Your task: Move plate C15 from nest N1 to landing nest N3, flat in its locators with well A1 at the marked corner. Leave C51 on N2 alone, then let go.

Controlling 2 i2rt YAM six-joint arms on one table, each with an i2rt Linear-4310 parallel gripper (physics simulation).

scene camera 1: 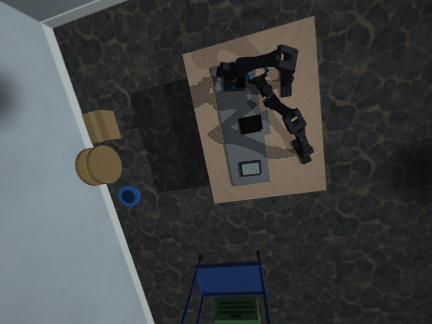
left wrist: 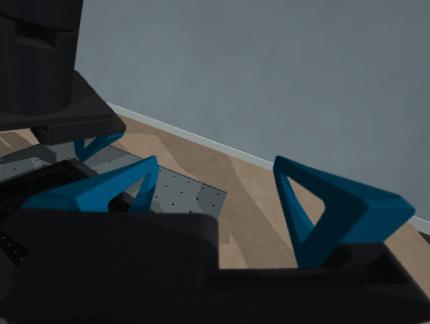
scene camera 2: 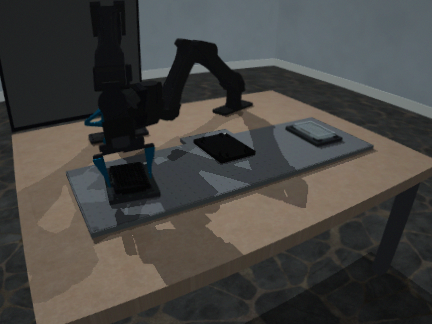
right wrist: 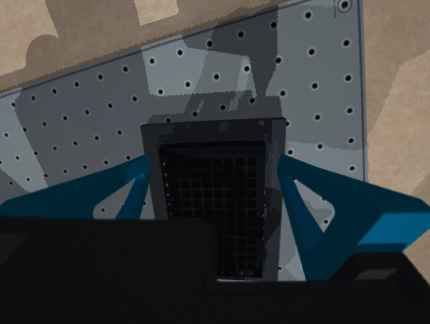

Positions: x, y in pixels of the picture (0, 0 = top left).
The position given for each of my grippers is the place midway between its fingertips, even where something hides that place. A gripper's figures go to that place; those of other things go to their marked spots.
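My left gripper point(left wrist: 215, 162) is 0.13 m from the lens. My right gripper point(left wrist: 28, 172) is 0.25 m from the lens, and a black grid tray point(left wrist: 61, 173) is 0.25 m from the lens.
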